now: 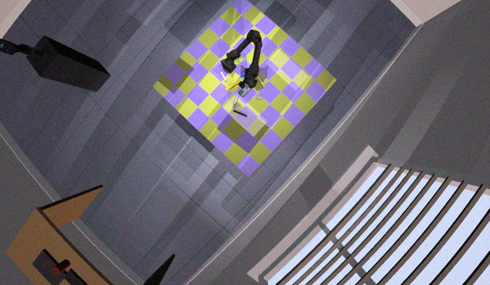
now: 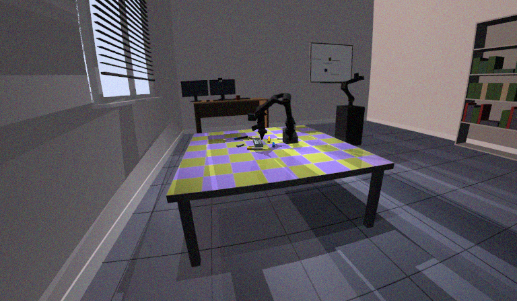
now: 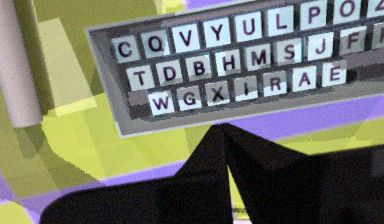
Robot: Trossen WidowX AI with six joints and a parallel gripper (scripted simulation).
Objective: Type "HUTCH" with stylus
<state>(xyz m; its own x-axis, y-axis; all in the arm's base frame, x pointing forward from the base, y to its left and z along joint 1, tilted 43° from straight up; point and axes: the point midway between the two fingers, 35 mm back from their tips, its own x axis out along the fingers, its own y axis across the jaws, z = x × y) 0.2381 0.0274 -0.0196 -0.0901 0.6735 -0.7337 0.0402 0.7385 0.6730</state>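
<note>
Now: the blue stylus 100 mm behind my gripper tip, 30 mm below it and 20 mm to the left of it. From my gripper tip the other things lie so: yellow pen 120 mm to the right, 90 mm behind, 30 mm below; dark pen 240 mm to the right, 170 mm ahead, 30 mm below.
</note>
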